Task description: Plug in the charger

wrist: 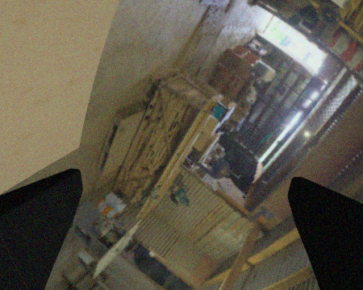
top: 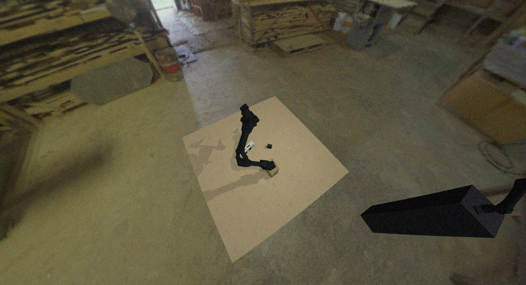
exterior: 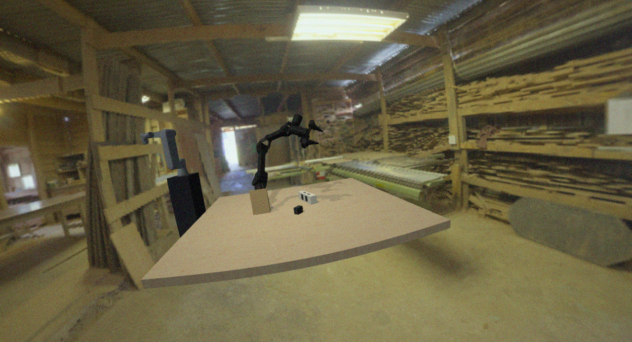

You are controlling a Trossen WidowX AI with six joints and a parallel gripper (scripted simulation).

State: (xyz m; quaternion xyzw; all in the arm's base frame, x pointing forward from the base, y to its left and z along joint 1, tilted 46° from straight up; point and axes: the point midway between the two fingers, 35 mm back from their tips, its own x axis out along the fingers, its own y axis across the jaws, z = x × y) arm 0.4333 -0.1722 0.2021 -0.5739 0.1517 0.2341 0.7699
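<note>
Now: the black two-prong charger 41 cm below my gripper tip, 19 cm behind it and 11 cm to the right of it.
</note>
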